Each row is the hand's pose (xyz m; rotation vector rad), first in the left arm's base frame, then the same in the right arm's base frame.
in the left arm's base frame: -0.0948 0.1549 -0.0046 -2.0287 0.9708 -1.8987
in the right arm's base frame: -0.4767 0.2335 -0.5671 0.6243 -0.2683 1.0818
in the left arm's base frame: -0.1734 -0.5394 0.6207 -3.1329 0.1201 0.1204
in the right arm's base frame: -0.2388 0.9587 -0.0225 1.0477 -1.3633 -0.2470
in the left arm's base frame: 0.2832 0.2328 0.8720 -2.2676 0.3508 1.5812
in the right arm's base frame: 0.4344 0.3841 -0.3132 1.0690 -2.5759 -0.5287
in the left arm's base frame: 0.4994 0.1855 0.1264 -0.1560 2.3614 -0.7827
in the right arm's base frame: -0.1422 -0.1270 -0.2075 -0.6401 -0.8832 2.6123
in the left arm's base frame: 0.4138 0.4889 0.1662 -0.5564 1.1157 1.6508
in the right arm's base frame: -0.0221 -0.1991 -0.4927 -0.2867 2.1770 -0.5815
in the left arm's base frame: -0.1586 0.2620 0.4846 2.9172 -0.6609 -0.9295
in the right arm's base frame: -0.0414 0.4765 -0.6466 0.7248 -1.9913 -0.2805
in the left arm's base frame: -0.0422 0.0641 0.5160 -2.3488 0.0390 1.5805
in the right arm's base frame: -0.0494 0.5111 -0.4176 1.2216 -2.4122 -0.7649
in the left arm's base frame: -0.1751 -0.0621 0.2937 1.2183 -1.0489 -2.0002
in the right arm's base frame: -0.3345 0.5519 -0.4226 -0.8197 -2.7276 -0.9415
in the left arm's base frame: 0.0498 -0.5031 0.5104 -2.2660 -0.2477 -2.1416
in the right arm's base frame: -0.2395 0.7286 0.0792 1.0118 0.1903 0.4195
